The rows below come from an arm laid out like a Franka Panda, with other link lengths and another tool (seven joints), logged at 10 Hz.
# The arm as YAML. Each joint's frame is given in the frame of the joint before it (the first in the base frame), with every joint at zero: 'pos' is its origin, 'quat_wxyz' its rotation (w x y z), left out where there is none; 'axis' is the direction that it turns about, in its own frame. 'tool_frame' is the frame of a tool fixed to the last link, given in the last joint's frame.
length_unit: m
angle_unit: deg
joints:
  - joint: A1
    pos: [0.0, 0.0, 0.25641]
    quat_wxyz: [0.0, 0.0, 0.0, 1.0]
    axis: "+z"
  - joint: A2
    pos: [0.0, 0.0, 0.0]
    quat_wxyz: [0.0, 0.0, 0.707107, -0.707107]
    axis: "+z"
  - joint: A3
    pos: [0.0, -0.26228, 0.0]
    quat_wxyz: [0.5, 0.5, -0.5, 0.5]
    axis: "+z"
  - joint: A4
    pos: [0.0, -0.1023, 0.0]
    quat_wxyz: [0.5, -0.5, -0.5, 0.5]
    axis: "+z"
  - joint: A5
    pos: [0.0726, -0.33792, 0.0]
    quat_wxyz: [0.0, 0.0, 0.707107, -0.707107]
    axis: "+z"
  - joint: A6
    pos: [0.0, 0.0, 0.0]
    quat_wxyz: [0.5, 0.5, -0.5, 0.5]
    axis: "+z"
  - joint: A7
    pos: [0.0, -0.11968, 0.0]
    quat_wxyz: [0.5, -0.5, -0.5, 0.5]
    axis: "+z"
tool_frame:
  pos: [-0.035, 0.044, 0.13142]
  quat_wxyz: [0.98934, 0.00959, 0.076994, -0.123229]
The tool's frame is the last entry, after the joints.
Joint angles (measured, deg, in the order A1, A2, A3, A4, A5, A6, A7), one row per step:
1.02 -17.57 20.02 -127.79 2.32 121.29 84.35
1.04 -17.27 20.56 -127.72 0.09 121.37 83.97
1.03 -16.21 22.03 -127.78 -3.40 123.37 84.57
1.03 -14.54 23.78 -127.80 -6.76 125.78 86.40
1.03 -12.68 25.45 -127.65 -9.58 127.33 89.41
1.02 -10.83 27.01 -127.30 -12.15 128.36 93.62
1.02 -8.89 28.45 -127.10 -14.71 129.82 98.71
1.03 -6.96 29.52 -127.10 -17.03 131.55 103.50
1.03 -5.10 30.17 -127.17 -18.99 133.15 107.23
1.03 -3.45 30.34 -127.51 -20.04 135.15 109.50
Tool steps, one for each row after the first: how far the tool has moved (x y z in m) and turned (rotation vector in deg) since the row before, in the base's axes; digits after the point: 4 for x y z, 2 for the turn. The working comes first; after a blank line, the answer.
Tool pose at each row, in the base's axes (x y z in m, rotation vector in deg; the steps are taken from these numbers as rounded here):
0.5232 0.1748 0.3834 74.90 161.20 12.78
0.5233 0.1799 0.3822 71.85 161.43 10.03
0.5247 0.1943 0.3790 67.26 160.72 7.42
0.5259 0.2120 0.3715 63.85 159.77 5.78
0.5257 0.2277 0.3608 62.84 158.84 4.61
0.5246 0.2411 0.3507 63.86 157.42 4.09
0.5231 0.2534 0.3399 65.91 155.50 4.54
0.5219 0.2630 0.3283 68.07 153.74 5.52
0.5216 0.2694 0.3162 69.80 152.59 6.40
0.5225 0.2726 0.3043 71.05 152.20 7.77

0.0001 0.0051 -0.0012 -2.16 -0.49 1.73
0.0014 0.0144 -0.0032 -2.65 -1.82 2.37
0.0012 0.0177 -0.0075 -1.92 -1.70 1.70
-0.0002 0.0157 -0.0107 -1.20 -0.90 0.30
-0.0011 0.0134 -0.0101 -0.57 -0.77 -1.04
-0.0015 0.0123 -0.0108 0.09 -1.05 -1.76
-0.0012 0.0096 -0.0116 0.52 -0.96 -1.76
-0.0003 0.0064 -0.0121 0.57 -0.54 -1.33
0.0009 0.0032 -0.0119 1.03 -0.19 -0.77

